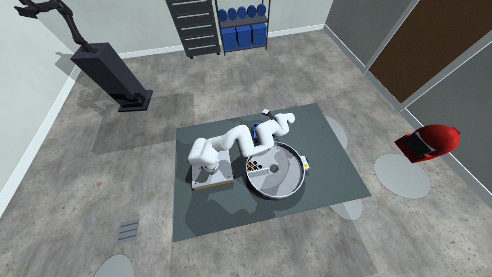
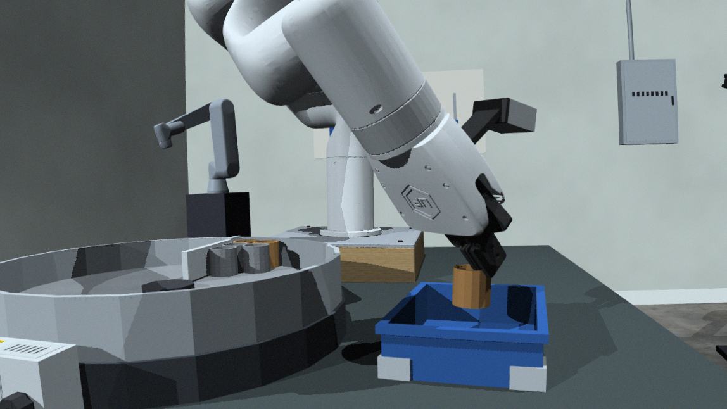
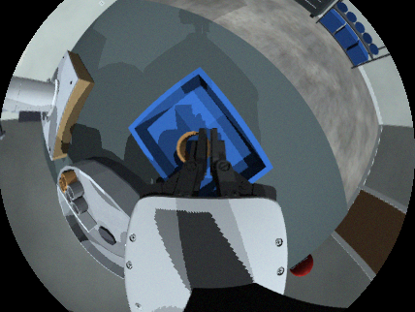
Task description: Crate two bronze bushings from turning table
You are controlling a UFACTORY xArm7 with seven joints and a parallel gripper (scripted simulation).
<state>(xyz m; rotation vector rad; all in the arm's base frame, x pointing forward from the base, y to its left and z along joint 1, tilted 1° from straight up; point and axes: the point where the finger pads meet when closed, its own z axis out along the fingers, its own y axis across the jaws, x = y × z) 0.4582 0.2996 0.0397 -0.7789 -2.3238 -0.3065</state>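
Right now the blue crate is 8 cm below my hand, 1 cm to the right of it and 1 cm behind it. The rest, counted from my hand: round grey turning table (37 cm to the right, 5 cm below, 2 cm ahead).
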